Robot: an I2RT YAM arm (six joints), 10 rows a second.
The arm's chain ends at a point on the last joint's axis. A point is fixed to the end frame.
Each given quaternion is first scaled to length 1.
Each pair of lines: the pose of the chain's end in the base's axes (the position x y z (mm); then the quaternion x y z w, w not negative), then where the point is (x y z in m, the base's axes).
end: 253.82, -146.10, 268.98, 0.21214, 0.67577, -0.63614, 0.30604
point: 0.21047 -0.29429 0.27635
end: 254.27, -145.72, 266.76, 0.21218, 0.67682, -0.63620, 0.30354
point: 0.21053 -0.29381 0.27396
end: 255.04, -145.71, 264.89, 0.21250, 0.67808, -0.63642, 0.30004
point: 0.21068 -0.29362 0.27187
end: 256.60, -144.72, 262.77, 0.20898, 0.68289, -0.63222, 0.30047
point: 0.21373 -0.29312 0.26856
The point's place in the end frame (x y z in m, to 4 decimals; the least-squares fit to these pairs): 0.0415 -0.0496 0.1404
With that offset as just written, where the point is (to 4 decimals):
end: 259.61, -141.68, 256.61, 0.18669, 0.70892, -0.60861, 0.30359
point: 0.2257 -0.2925 0.2560
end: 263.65, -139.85, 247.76, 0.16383, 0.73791, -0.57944, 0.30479
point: 0.2391 -0.2922 0.2386
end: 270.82, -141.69, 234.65, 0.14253, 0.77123, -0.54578, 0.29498
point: 0.2534 -0.2940 0.2146
